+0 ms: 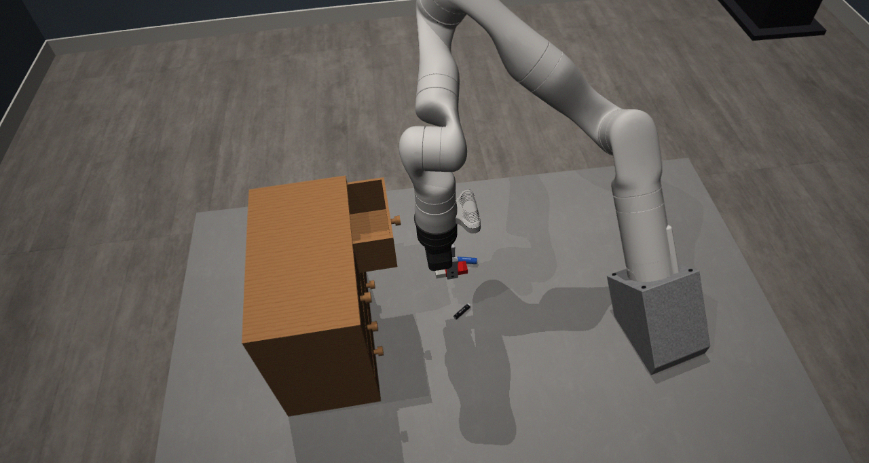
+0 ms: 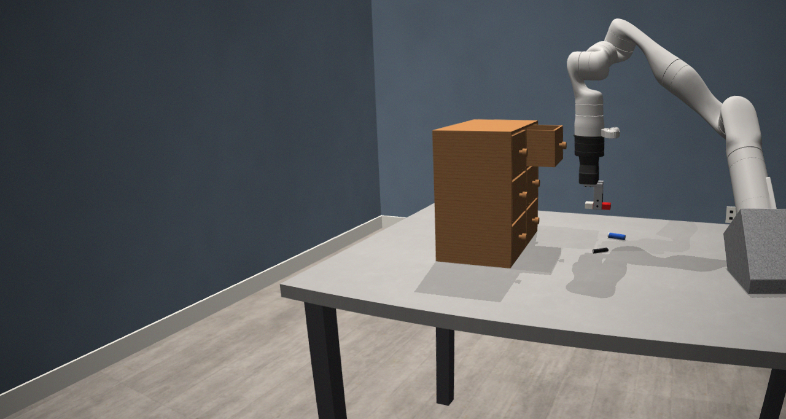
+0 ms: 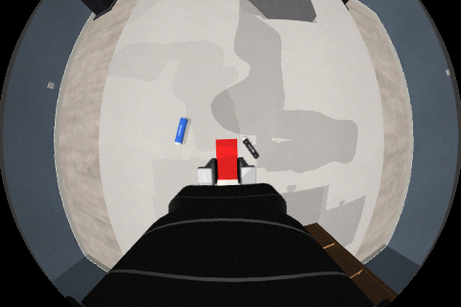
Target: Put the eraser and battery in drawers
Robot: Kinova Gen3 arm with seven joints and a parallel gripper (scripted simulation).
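Right now my hand is 11 cm above the thin black battery, 4 cm to the right of it and 2 cm past it. The rest, counted from my hand: thicker blue battery 11 cm below, 9 cm to the right, 5 cm behind; then white eraser 1 cm below, 1 cm ahead.
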